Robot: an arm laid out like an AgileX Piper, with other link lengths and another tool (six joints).
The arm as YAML. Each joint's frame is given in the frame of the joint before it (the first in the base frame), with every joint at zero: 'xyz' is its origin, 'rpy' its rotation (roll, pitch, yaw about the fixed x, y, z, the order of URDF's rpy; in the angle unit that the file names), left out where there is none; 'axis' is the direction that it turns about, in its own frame. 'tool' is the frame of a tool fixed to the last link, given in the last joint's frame.
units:
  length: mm
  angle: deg
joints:
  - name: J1
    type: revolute
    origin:
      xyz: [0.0, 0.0, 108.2]
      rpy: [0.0, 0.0, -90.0]
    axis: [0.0, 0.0, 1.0]
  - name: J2
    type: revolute
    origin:
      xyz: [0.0, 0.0, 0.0]
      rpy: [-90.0, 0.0, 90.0]
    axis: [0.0, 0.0, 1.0]
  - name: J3
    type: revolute
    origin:
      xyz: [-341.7, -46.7, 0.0]
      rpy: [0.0, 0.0, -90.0]
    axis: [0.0, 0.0, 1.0]
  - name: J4
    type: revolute
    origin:
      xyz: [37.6, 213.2, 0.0]
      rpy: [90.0, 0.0, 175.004]
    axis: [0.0, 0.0, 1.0]
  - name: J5
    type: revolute
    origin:
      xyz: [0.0, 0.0, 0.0]
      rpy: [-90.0, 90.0, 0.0]
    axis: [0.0, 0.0, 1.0]
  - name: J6
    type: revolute
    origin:
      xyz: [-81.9, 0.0, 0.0]
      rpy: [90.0, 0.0, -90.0]
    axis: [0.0, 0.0, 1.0]
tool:
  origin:
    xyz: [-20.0, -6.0, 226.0]
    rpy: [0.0, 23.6, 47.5]
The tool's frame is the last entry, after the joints.
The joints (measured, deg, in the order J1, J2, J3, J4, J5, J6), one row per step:
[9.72, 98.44, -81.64, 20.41, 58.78, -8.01]
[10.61, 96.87, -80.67, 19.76, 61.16, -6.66]
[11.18, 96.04, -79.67, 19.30, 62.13, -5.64]
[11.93, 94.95, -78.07, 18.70, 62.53, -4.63]
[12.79, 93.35, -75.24, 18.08, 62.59, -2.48]
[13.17, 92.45, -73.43, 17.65, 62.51, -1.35]
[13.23, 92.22, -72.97, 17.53, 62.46, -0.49]
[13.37, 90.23, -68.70, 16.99, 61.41, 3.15]
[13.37, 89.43, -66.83, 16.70, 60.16, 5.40]
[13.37, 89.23, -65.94, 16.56, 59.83, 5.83]
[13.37, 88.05, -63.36, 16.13, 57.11, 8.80]
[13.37, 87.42, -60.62, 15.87, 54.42, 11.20]
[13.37, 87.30, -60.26, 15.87, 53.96, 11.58]
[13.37, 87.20, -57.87, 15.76, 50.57, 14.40]
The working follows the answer.
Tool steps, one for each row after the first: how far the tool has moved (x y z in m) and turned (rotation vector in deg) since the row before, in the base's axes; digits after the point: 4 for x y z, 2 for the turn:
[-0.0201, 0.0024, 0.0004, -0.39, 2.00, 0.61]
[-0.0119, 0.0005, -0.0022, -0.34, 1.34, 0.05]
[-0.0127, 0.0001, -0.0030, -0.50, 1.10, 0.08]
[-0.0181, -0.0015, -0.0060, -0.43, 1.84, -0.97]
[-0.0105, -0.0023, -0.0045, -0.39, 1.08, -0.59]
[-0.0024, -0.0010, -0.0012, -0.01, 0.42, -0.73]
[-0.0189, -0.0081, -0.0098, -0.29, 2.22, -3.43]
[-0.0042, -0.0041, -0.0038, 0.01, 0.46, -2.38]
[-0.0033, -0.0018, -0.0032, -0.18, 0.45, -0.45]
[-0.0009, -0.0054, -0.0035, 0.14, -0.48, -3.39]
[-0.0023, -0.0049, -0.0073, 0.06, 0.09, -2.86]
[0.0002, -0.0005, -0.0006, 0.07, -0.10, -0.47]
[0.0027, -0.0040, -0.0073, 0.35, -0.29, -3.46]

Tool pose at each row, in the base's axes (x y z in m, rotation vector in deg; rounded; the steps above come from the unrounded poses):
[0.4155, 0.1576, 0.1446, -43.94, -154.82, -46.90]
[0.3954, 0.1599, 0.1451, -43.57, -153.40, -45.07]
[0.3835, 0.1604, 0.1428, -43.83, -152.42, -43.84]
[0.3707, 0.1605, 0.1398, -44.06, -151.74, -42.54]
[0.3527, 0.1591, 0.1338, -45.81, -150.15, -41.19]
[0.3422, 0.1568, 0.1293, -46.89, -149.28, -40.23]
[0.3398, 0.1558, 0.1282, -47.94, -148.74, -40.17]
[0.3209, 0.1477, 0.1184, -52.93, -146.03, -39.43]
[0.3167, 0.1436, 0.1145, -56.15, -144.90, -39.83]
[0.3134, 0.1417, 0.1113, -56.86, -144.47, -39.45]
[0.3125, 0.1363, 0.1078, -61.26, -143.63, -40.91]
[0.3102, 0.1314, 0.1004, -65.04, -142.44, -41.71]
[0.3104, 0.1309, 0.0999, -65.63, -142.29, -42.01]
[0.3131, 0.1270, 0.0926, -70.05, -140.87, -43.57]

